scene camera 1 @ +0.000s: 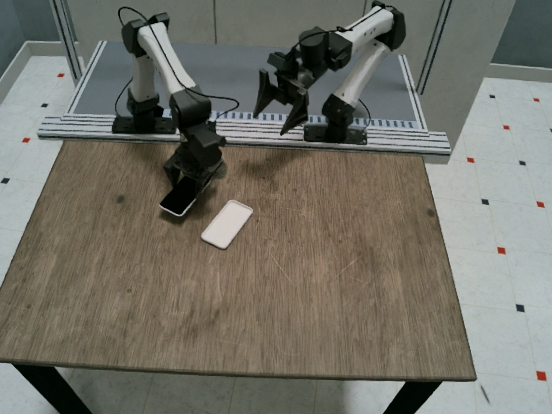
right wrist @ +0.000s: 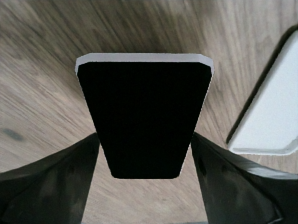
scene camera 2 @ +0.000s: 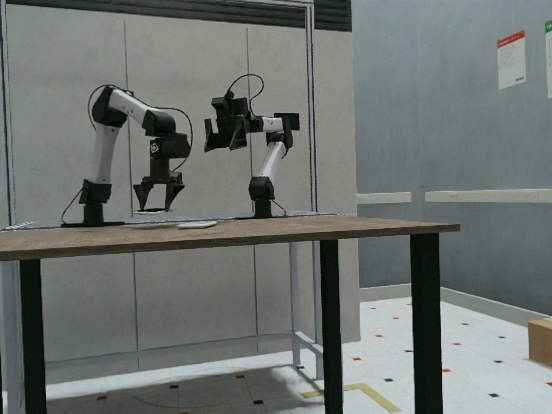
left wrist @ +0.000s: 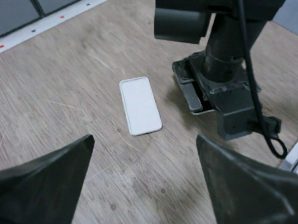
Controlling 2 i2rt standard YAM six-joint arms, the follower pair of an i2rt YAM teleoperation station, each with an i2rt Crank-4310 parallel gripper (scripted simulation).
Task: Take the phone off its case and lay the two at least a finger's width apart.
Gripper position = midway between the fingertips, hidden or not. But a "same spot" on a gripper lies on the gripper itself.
my left gripper: scene camera 1; scene camera 2; left wrist 145, 136; not seen in the right wrist view (out of frame)
my right gripper: scene camera 1 185, 192; right wrist; scene camera 2; left wrist 195, 84
same spot on my left gripper: [scene camera 2: 236, 123] = [scene camera 1: 295, 99]
same spot on my right gripper: [right wrist: 227, 180] = [scene camera 2: 173, 194]
